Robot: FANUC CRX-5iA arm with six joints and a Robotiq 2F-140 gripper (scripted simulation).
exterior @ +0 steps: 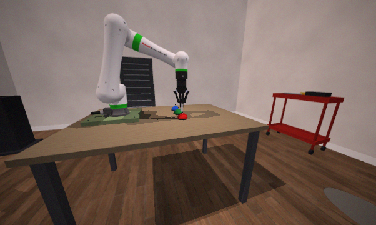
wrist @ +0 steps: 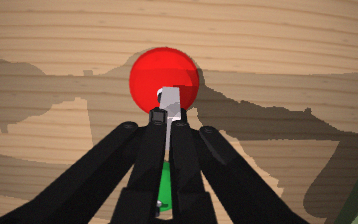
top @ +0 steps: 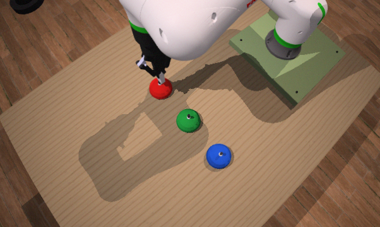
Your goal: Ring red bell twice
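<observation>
The red bell is 1 cm ahead of my hand and 6 cm below it. Round my hand: blue bell (5 cm ahead, 31 cm to the left, 6 cm below); green bell (3 cm ahead, 16 cm to the left, 6 cm below).
</observation>
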